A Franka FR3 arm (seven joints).
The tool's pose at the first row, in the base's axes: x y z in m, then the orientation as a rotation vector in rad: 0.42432, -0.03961, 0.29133, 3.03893, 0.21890, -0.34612
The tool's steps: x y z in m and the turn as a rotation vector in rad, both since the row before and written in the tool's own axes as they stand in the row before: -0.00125, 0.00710, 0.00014, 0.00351, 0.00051, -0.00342; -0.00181, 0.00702, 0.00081, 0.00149, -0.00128, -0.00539; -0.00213, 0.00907, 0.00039, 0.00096, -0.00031, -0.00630; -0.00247, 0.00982, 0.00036, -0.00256, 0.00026, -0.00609; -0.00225, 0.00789, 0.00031, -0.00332, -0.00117, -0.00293
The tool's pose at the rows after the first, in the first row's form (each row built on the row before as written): 0.42415, -0.04680, 0.29189, 3.04249, 0.22379, -0.34634; 0.42330, -0.05404, 0.29190, 3.04360, 0.23180, -0.34896; 0.42259, -0.06332, 0.29248, 3.04439, 0.24132, -0.35005; 0.42174, -0.07339, 0.29318, 3.04184, 0.25091, -0.34946; 0.42085, -0.08153, 0.29379, 3.03823, 0.25564, -0.35065
